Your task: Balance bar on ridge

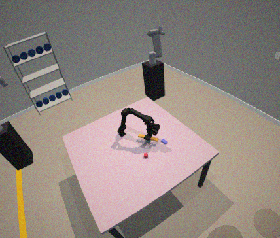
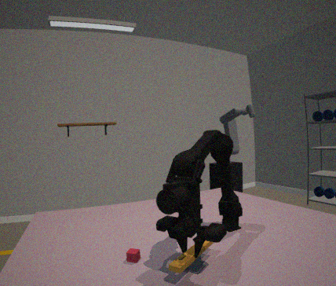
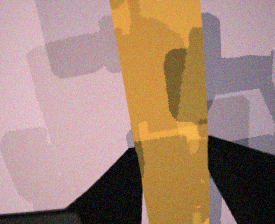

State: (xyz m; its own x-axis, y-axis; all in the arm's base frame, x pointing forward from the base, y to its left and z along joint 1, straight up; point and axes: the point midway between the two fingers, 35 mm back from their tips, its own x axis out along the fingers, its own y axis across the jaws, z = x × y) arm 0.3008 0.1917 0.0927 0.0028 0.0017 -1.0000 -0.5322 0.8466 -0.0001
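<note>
Right now the yellow bar is 20 mm to the right of my gripper tip and 20 mm behind it. Also, from my gripper tip: red cube (150 mm to the right, 130 mm ahead, 40 mm below); blue block (110 mm to the left, 90 mm ahead, 50 mm below).
</note>
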